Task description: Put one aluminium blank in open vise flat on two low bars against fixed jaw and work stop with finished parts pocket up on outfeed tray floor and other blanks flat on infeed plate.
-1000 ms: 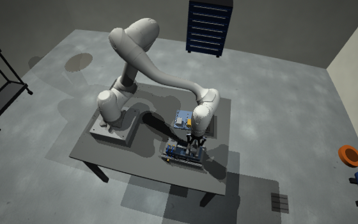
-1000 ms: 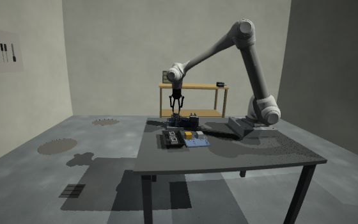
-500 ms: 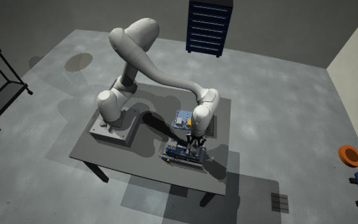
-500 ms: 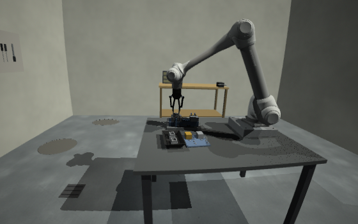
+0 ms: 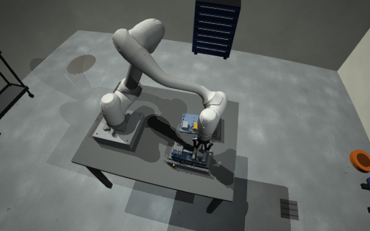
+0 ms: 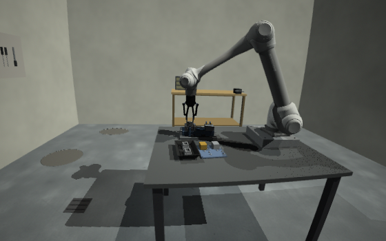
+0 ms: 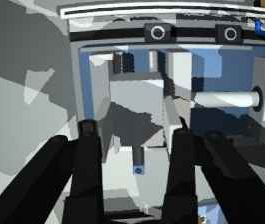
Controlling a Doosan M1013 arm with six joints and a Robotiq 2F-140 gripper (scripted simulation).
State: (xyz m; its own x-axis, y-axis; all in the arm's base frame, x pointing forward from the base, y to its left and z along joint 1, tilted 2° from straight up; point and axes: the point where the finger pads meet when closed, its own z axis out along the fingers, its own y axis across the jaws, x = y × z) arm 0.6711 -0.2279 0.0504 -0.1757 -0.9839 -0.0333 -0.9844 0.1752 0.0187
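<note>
Now: the aluminium blank 40 mm below my hand. Also, from my hand: brass blank: 30 mm behind, 270 mm to the left, 110 mm below; vise: 70 mm behind, 10 mm to the left, 100 mm below; piston rod: 90 mm behind, 20 mm to the left, 60 mm below.
</note>
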